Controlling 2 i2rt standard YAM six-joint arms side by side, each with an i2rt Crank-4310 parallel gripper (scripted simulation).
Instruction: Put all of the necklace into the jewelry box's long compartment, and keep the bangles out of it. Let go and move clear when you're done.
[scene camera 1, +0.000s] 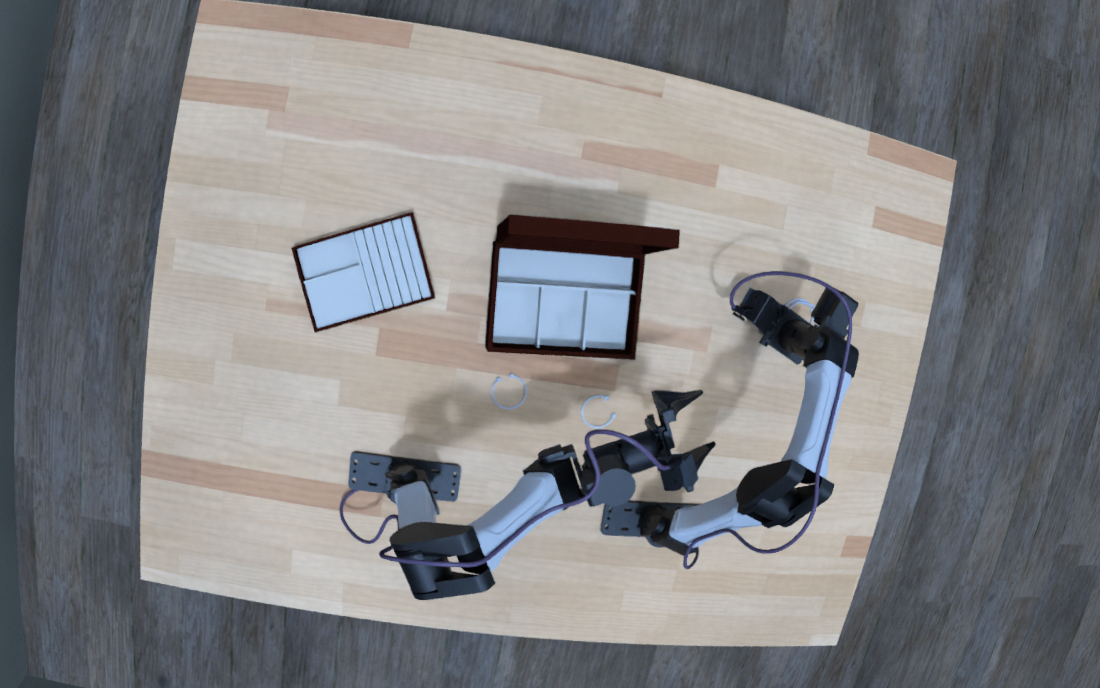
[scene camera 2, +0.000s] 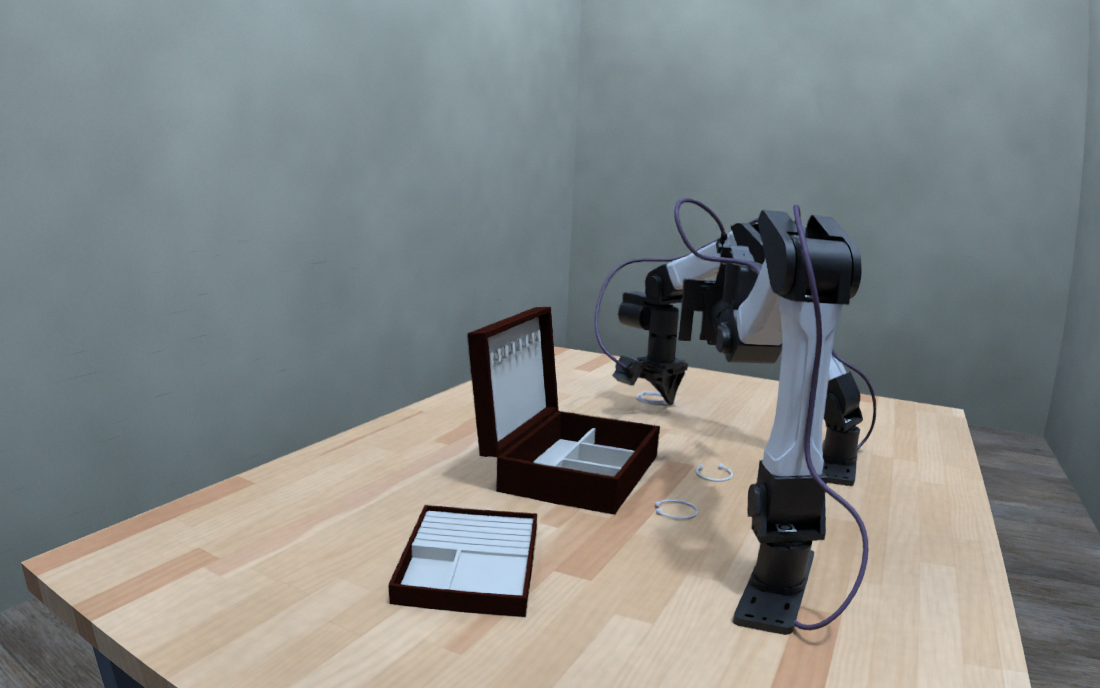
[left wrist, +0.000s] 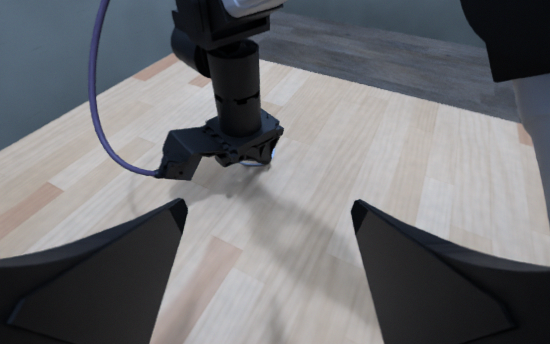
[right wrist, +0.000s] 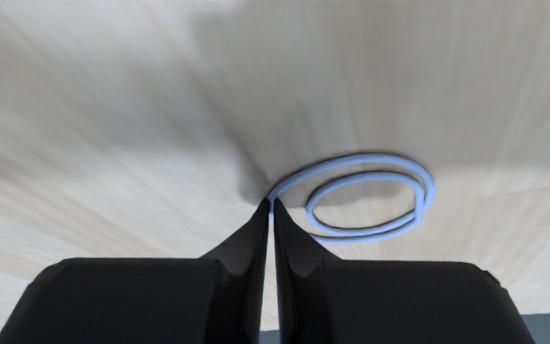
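My left gripper (scene camera 2: 710, 326), (left wrist: 269, 203) and my right gripper (scene camera 2: 670, 404) are visible. The scene also contains a jewelry box (scene camera 2: 518, 393), (scene camera 1: 538, 303) and a divided tray (scene camera 2: 491, 548), (scene camera 1: 334, 284). In the left wrist view the jewelry box is out of frame; in the right wrist view the box is out of frame too.
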